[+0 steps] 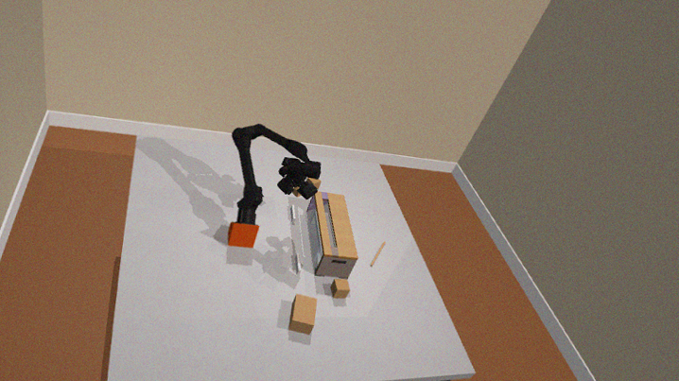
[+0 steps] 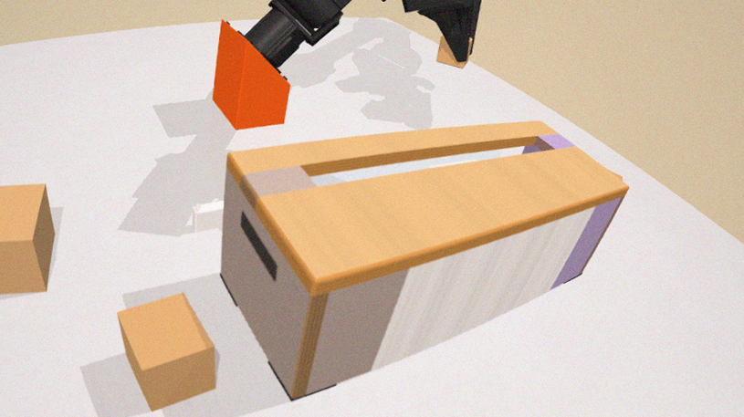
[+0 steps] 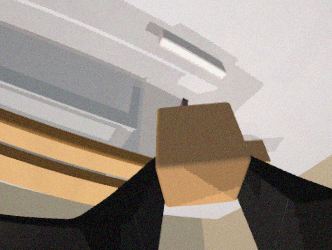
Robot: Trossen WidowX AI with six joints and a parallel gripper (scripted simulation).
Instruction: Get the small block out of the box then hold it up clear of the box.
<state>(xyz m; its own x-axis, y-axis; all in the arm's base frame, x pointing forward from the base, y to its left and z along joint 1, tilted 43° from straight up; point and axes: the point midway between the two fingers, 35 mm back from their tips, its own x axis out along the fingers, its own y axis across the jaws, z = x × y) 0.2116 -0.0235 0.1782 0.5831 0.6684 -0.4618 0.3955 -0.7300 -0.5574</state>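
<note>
The small tan block lies 1 cm behind my gripper tip, 1 cm to the right of it and 1 cm above it. Round my gripper tip: box: 9 cm ahead, 14 cm to the right, 11 cm below; thin stick: 36 cm ahead, 23 cm to the right, 17 cm below; larger tan block: 11 cm behind, 51 cm to the right, 14 cm below.
</note>
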